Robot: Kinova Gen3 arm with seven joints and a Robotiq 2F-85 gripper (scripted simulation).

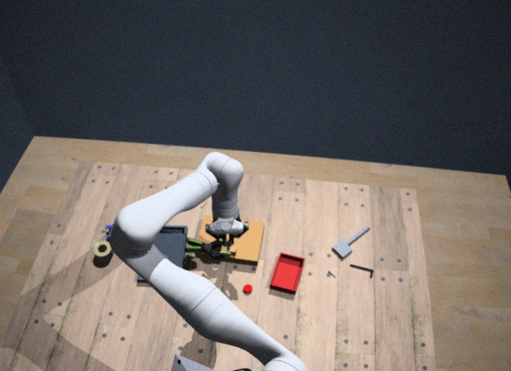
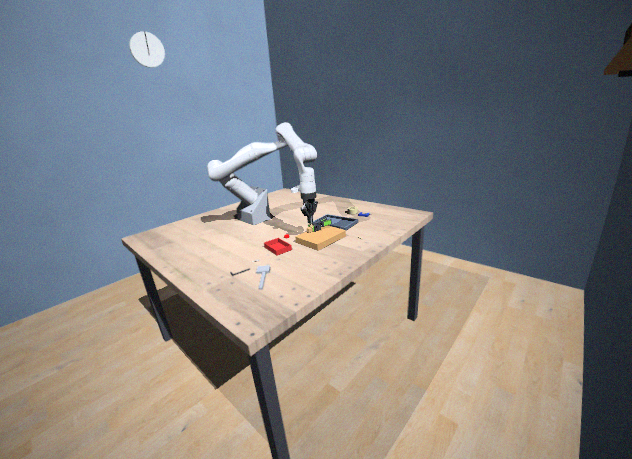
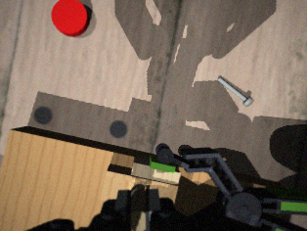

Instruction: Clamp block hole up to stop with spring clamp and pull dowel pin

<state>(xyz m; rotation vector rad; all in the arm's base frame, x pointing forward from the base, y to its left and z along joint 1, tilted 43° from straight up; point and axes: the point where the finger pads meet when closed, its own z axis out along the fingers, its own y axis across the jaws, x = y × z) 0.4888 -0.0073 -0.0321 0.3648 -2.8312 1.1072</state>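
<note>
The dowel pin is 20 mm below my hand. Also, from my hand: bench board: 70 mm below, 50 mm ahead, 10 mm to the left; then wooden block: 50 mm below; then red disc: 100 mm behind, 90 mm below, 80 mm to the right.
</note>
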